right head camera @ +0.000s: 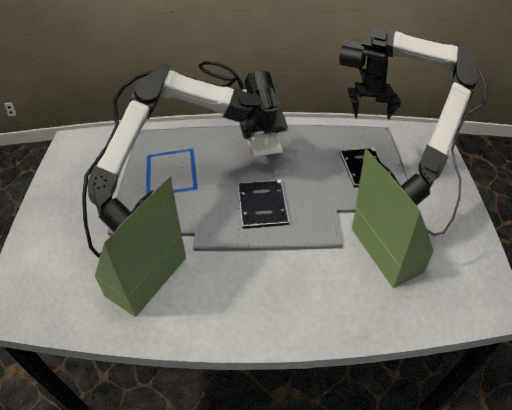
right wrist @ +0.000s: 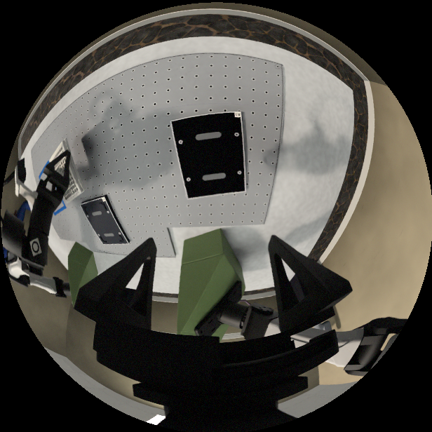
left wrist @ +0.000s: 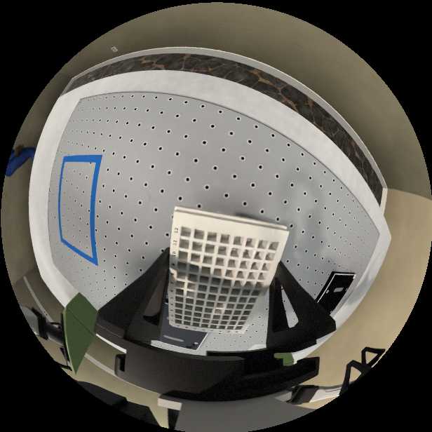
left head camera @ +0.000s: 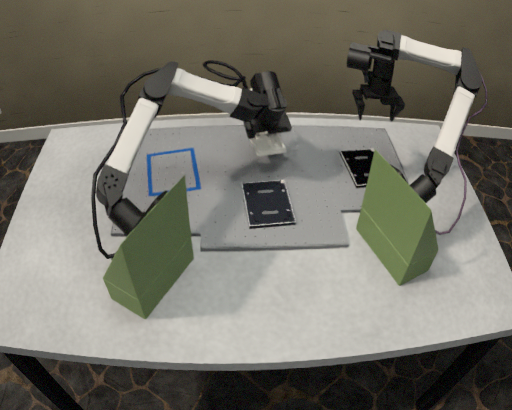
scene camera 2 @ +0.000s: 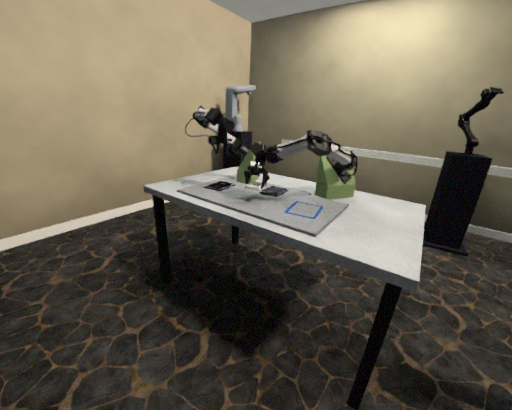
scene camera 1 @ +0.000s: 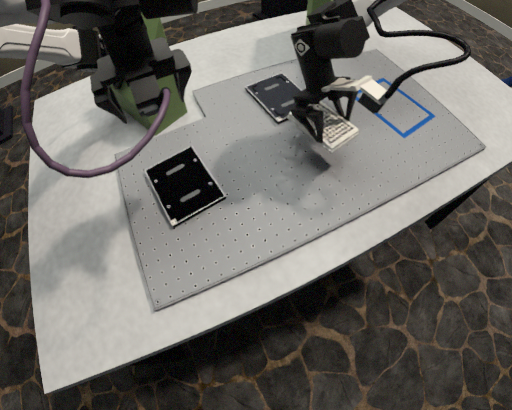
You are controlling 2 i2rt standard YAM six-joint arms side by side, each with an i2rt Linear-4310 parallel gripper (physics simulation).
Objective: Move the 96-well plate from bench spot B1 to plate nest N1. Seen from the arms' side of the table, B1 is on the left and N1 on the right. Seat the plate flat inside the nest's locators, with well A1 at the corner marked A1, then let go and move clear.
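Frame: origin at the left arm's base, x ahead, y left, z up, level; millimetres.
Seen in the pictures: left gripper, fingertip midpoint: [right head camera: 260, 134] [left head camera: 262, 134] [scene camera 2: 253, 187] [scene camera 1: 333, 132]; right gripper, fingertip midpoint: [right head camera: 372, 118] [left head camera: 375, 120] [scene camera 2: 222, 155]; left arm's base, origin of the base link: [scene camera 2: 338, 167].
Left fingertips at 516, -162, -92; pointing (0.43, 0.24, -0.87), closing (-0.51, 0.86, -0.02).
Pixels of each thing's top centre, then the offset from my left fingertips to it, as dx, dy, dz. Level surfaces: height alone.
- white 96-well plate, middle of its top: [scene camera 1: 323, 120] [right head camera: 262, 136] [left head camera: 265, 137] [scene camera 2: 256, 184] -26, -14, +11
- Nest N1, middle of its top: [scene camera 1: 181, 181] [right head camera: 365, 164] [left head camera: 365, 164] [scene camera 2: 219, 184] +16, -323, -58
- second black nest, middle of its top: [right head camera: 262, 200] [left head camera: 267, 200] [scene camera 1: 280, 93] [scene camera 2: 274, 189] -212, -61, -58
- grey board, its level: dz -74
The white 96-well plate [left head camera: 270, 146] [scene camera 1: 341, 132] [left wrist: 220, 270] is held above the perforated board, behind the middle nest in the head views. My left gripper [left wrist: 224, 258] [scene camera 1: 333, 129] is shut on its two sides. The column label 12 shows at the plate's far end in the left wrist view. Nest N1 [left head camera: 356, 167] [scene camera 1: 182, 182] [right wrist: 210, 157] is the black plate at the board's right, vacant, with a white corner label [right wrist: 237, 115]. B1, a blue outline [left head camera: 149, 172] [scene camera 1: 419, 126], is vacant at the left. My right gripper [left head camera: 376, 118] [right wrist: 211, 242] is open and empty, raised behind N1 in the head views.
A second black nest [left head camera: 269, 202] [scene camera 1: 274, 92] [right wrist: 104, 222] lies vacant at the middle of the grey board [left head camera: 225, 240]. Green wedge blocks [left head camera: 155, 255] [left head camera: 395, 225] stand by both arm bases. A black cable [scene camera 1: 430, 34] and a purple cable [scene camera 1: 75, 173] loop beside the arms.
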